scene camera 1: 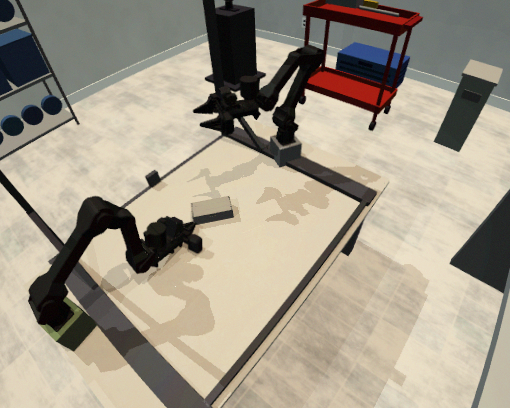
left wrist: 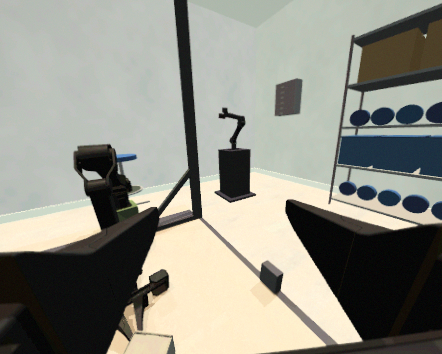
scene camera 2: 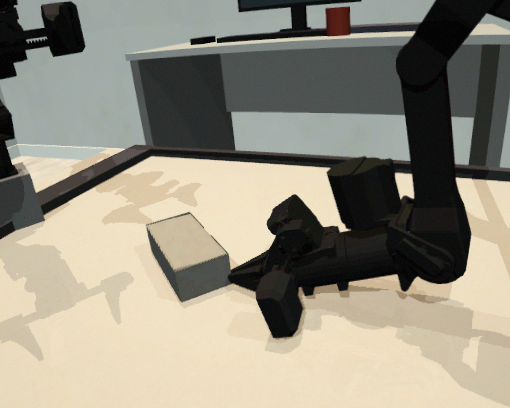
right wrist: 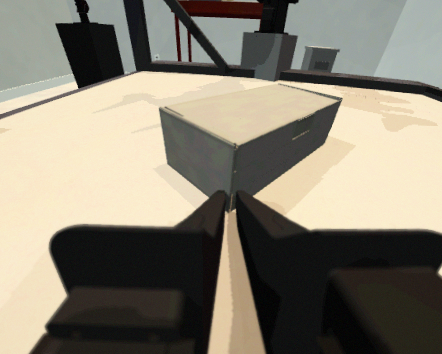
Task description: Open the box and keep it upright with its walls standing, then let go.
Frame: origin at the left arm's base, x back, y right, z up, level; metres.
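Seen in the pictures: left gripper, fingertip midpoint: (scene camera 1: 196, 118) (left wrist: 223, 209) (scene camera 2: 8, 30); right gripper, fingertip midpoint: (scene camera 1: 194, 222) (left wrist: 138, 344) (scene camera 2: 230, 276) (right wrist: 230, 197); left arm's base at its link origin: (scene camera 1: 285, 139); right arm's base at its link origin: (scene camera 1: 59, 316) (left wrist: 122, 205).
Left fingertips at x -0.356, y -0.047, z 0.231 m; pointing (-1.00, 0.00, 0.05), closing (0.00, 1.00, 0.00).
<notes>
Offsets run from my left fingertips to a thing's top centre. Level surfaces: height alone.
The box @[dx -0.031, dy -0.136, dz -0.281 m] (scene camera 1: 212, 207) (scene camera 2: 187, 242) (left wrist: 150, 345) (right wrist: 250, 120) is a low, closed carton with a pale flat top and grey sides. It stands upright on the table @[dz -0.328 m] (scene camera 1: 295, 240). My right gripper (scene camera 1: 193, 226) (scene camera 2: 231, 277) (right wrist: 230, 197) is shut, low over the table, its tips together at the box's near corner in the right wrist view. A sliver of the corner shows between the tips, but no grip on the box shows. My left gripper (scene camera 1: 197, 118) (left wrist: 223, 209) is open and empty, raised high near the table's far corner, away from the box.
A dark frame rail (scene camera 1: 330, 177) runs along the table's edge. A small dark block @[dx -0.211, dy +0.125, dz -0.270 m] (scene camera 1: 153, 178) (left wrist: 271, 277) sits at the table's far edge rail. A red cart (scene camera 1: 350, 91) and a dark pedestal (scene camera 1: 242, 45) stand beyond the table. A desk (scene camera 2: 180, 100) stands behind it in scene camera 2.
</notes>
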